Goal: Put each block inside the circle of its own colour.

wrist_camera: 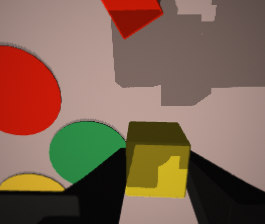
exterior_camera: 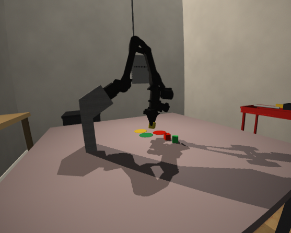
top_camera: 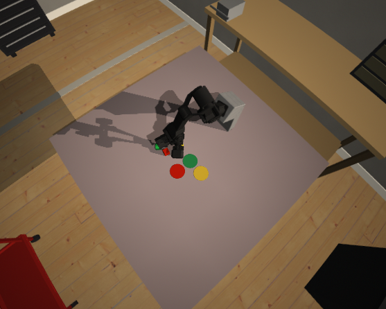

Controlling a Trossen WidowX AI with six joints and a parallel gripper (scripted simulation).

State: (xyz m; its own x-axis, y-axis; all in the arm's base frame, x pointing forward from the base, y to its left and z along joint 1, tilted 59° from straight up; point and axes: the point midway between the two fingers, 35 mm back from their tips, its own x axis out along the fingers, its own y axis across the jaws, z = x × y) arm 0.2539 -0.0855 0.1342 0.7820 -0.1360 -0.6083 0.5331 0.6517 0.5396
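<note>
Right now the yellow circle is 6 cm ahead of my hand, 18 cm to the left of it and 12 cm below it. Round my hand: yellow block 4 cm below; red block 5 cm ahead, 7 cm to the right, 10 cm below; green circle 2 cm ahead, 8 cm to the left, 12 cm below.
</note>
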